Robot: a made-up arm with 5 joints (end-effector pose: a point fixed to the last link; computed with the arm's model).
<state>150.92 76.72 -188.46 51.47 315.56</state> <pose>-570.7 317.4 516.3 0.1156 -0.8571 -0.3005 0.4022</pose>
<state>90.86 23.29 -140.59 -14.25 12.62</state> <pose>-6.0 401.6 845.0 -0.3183 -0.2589 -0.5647 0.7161</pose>
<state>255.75 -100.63 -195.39 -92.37 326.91</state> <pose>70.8 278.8 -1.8 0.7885 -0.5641 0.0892 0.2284</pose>
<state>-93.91 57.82 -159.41 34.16 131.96</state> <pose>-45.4 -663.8 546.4 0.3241 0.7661 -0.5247 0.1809</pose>
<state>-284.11 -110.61 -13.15 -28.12 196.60</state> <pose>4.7 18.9 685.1 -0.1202 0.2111 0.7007 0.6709</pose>
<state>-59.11 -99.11 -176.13 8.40 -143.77</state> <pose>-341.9 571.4 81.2 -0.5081 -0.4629 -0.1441 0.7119</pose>
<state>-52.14 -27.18 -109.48 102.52 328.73</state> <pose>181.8 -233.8 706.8 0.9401 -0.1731 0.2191 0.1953</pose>
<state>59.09 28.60 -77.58 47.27 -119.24</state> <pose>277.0 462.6 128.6 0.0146 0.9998 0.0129 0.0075</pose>
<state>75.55 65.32 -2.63 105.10 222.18</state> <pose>-55.2 -214.2 229.0 0.0305 -0.1019 0.8511 0.5141</pose>
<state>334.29 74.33 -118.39 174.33 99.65</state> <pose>262.6 -126.4 122.9 0.1930 -0.3736 -0.7249 0.5456</pose>
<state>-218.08 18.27 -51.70 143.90 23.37</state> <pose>-129.0 101.1 158.8 0.2913 0.4902 -0.1052 0.8147</pose>
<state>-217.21 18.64 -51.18 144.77 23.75</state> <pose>-127.1 96.5 159.8 0.2828 0.4805 -0.0973 0.8244</pose>
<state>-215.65 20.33 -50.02 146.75 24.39</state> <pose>-120.7 86.6 160.3 0.2612 0.4520 -0.0837 0.8488</pose>
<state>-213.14 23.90 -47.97 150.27 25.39</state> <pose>-108.2 70.6 161.5 0.2212 0.3947 -0.0603 0.8898</pose>
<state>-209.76 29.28 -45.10 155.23 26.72</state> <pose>-91.4 52.3 166.2 0.1641 0.3056 -0.0249 0.9376</pose>
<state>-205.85 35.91 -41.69 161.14 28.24</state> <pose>-74.7 36.2 175.4 0.0970 0.1900 0.0204 0.9768</pose>
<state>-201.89 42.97 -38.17 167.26 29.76</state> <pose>-62.6 25.2 186.3 0.0302 0.0623 0.0685 0.9952</pose>
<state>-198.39 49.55 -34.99 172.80 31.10</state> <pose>-56.3 18.7 195.3 -0.0269 -0.0583 0.1105 0.9918</pose>
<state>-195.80 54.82 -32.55 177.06 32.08</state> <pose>-54.0 15.3 200.4 -0.0681 -0.1534 0.1396 0.9759</pose>
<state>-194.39 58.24 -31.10 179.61 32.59</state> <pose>-53.2 13.6 202.2 -0.0922 -0.2122 0.1539 0.9606</pose>
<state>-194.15 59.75 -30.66 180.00 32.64</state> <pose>-51.1 12.9 201.9 -0.0997 -0.2305 0.1555 0.9554</pose>
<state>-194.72 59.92 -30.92 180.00 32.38</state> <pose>-51.4 13.5 201.2 -0.1000 -0.2295 0.1486 0.9567</pose>
